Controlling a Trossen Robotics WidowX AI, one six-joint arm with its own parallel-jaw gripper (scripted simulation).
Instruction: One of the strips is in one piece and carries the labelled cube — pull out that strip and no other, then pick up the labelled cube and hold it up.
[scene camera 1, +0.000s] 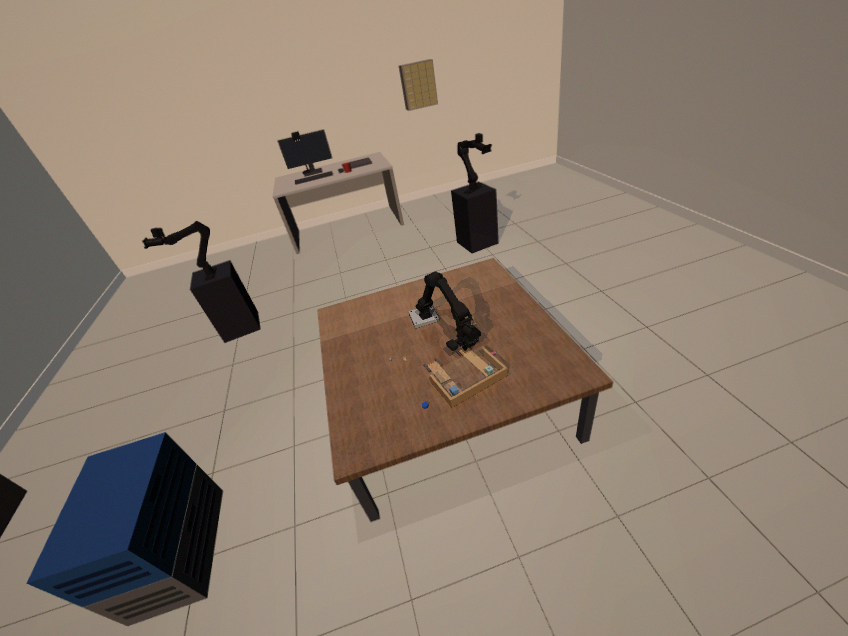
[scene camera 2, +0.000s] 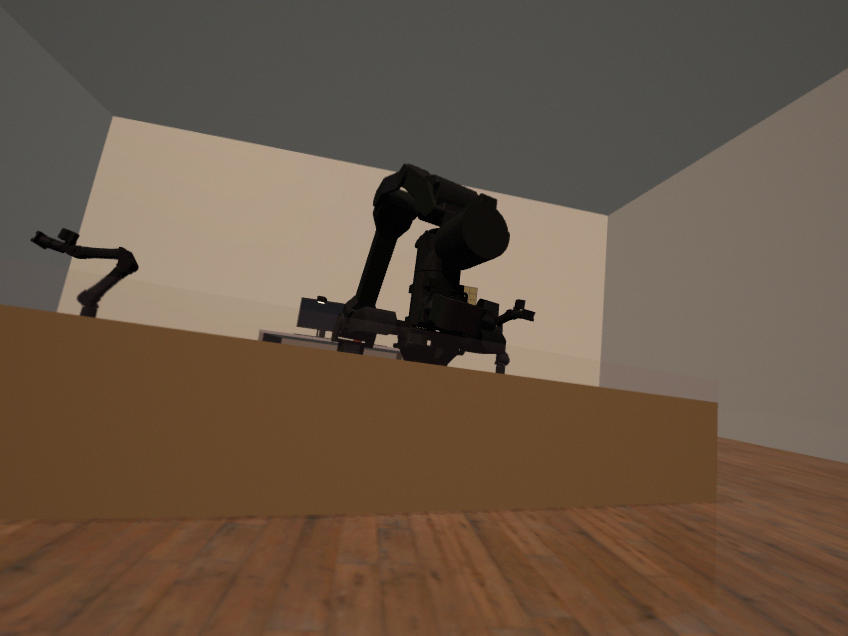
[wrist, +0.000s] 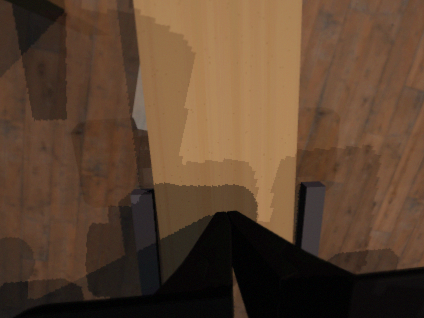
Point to my gripper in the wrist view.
226, 222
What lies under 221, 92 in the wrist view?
A plain strip.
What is my gripper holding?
Nothing.
